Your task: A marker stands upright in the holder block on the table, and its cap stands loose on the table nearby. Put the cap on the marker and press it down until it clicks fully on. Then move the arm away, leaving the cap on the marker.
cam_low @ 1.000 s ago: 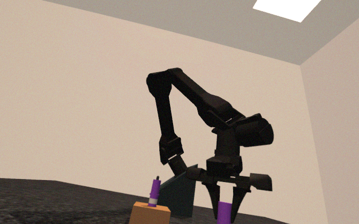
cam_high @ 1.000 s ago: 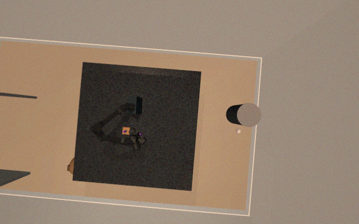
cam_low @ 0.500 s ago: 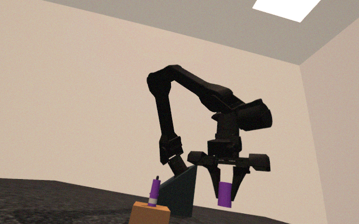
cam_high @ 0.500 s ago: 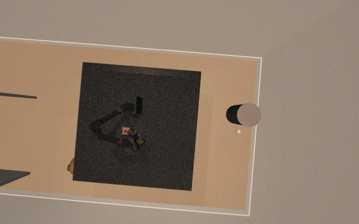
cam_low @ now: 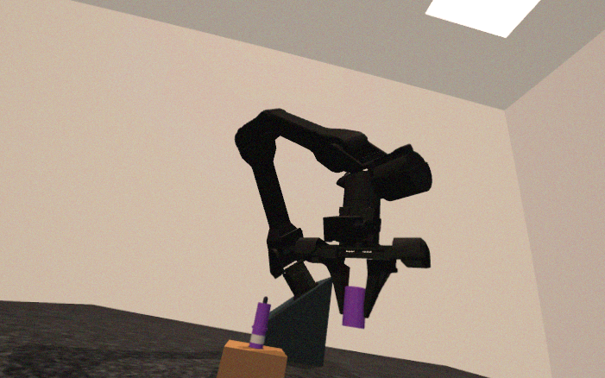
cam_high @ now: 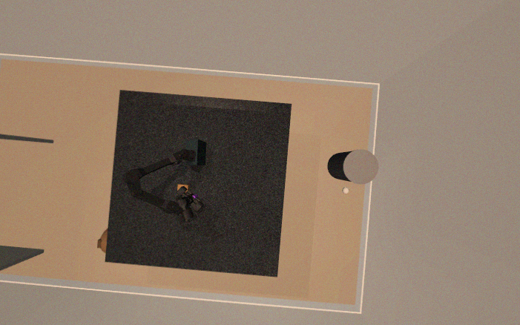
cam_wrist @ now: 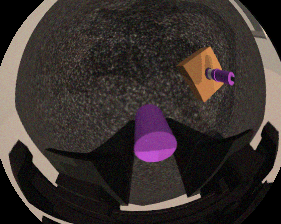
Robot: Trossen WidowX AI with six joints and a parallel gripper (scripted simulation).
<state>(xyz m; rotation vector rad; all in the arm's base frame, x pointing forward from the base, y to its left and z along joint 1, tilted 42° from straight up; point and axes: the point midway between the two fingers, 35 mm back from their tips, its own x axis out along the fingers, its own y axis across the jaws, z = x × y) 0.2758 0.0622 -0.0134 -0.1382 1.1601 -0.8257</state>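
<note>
Now: the orange holder block 12 cm to the right of my gripper tip, 7 cm below it and 1 cm behind it. Also, from my gripper tip: purple cap (1 cm above).
</note>
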